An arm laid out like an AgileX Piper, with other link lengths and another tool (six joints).
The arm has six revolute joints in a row. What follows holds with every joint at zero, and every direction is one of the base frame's.
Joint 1 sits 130.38 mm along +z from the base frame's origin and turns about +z.
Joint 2 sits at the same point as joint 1 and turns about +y.
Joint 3 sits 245.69 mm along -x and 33.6 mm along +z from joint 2 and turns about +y.
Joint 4 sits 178.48 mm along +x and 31.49 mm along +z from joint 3 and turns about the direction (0.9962, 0, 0.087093).
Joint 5 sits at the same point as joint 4 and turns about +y.
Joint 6 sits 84.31 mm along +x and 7.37 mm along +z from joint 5 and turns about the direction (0.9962, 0, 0.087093).
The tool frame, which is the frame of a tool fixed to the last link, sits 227.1 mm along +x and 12 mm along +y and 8.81 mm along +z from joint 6; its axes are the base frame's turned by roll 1.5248, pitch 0.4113 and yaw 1.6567 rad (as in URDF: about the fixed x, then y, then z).
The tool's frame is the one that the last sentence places.
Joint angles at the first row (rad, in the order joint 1, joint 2, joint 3, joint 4, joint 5, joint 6):
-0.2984, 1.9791, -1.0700, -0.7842, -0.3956, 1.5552
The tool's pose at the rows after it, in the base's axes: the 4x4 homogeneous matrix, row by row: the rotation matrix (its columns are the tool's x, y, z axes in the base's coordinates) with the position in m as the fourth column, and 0 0 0 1 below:
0.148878 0.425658 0.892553 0.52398; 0.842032 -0.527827 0.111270 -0.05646; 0.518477 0.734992 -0.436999 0.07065; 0 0 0 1
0.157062 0.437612 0.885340 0.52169; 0.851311 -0.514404 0.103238 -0.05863; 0.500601 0.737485 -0.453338 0.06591; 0 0 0 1
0.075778 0.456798 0.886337 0.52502; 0.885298 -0.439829 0.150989 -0.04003; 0.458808 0.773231 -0.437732 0.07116; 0 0 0 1
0.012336 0.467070 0.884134 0.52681; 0.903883 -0.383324 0.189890 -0.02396; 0.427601 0.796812 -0.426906 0.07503; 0 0 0 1
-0.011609 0.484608 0.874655 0.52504; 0.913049 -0.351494 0.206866 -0.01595; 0.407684 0.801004 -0.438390 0.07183; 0 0 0 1
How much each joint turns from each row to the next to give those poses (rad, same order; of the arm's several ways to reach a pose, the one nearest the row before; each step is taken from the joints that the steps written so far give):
0.0007, 0.0000, 0.0000, -0.0001, 0.0037, 0.0000
0.0024, 0.0000, 0.0000, 0.0000, 0.0197, -0.0144
0.0191, 0.0010, 0.0001, -0.0220, -0.0349, -0.0553
0.0183, 0.0000, 0.0000, -0.0180, -0.0247, -0.0369
0.0121, 0.0000, 0.0000, -0.0259, 0.0052, -0.0034

